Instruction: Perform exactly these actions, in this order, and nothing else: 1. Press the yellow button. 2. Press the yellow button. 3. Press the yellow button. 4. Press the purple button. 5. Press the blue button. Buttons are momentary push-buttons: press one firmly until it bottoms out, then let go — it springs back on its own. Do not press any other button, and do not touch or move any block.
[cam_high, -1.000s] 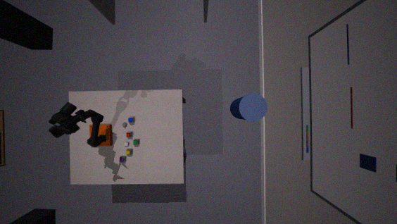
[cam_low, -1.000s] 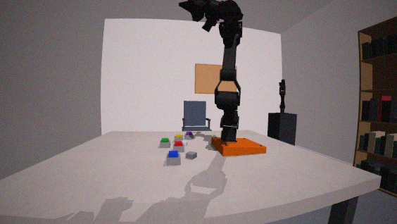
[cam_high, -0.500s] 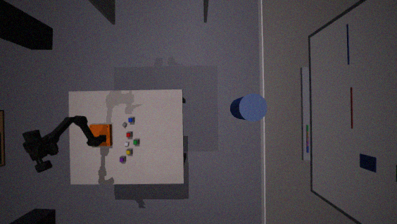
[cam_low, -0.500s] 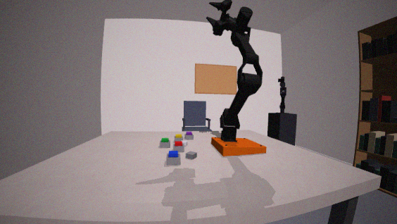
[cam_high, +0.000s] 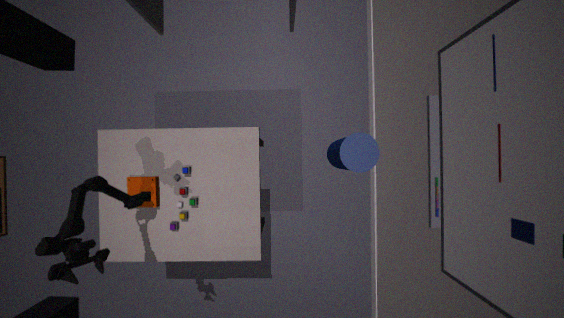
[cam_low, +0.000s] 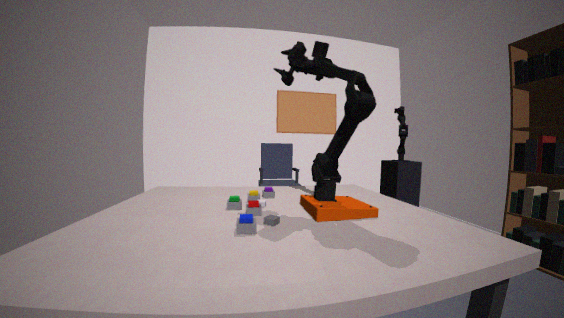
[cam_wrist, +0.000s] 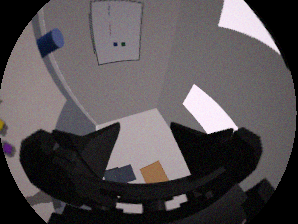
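The yellow button lies 560 mm below my gripper tip, 90 mm to the left of it and 90 mm ahead of it. Round my gripper tip: purple button (560 mm below, 30 mm ahead, 20 mm to the left); then green button (560 mm below, 190 mm to the left, 160 mm ahead); then white block (580 mm below, 170 mm to the left, 70 mm ahead).
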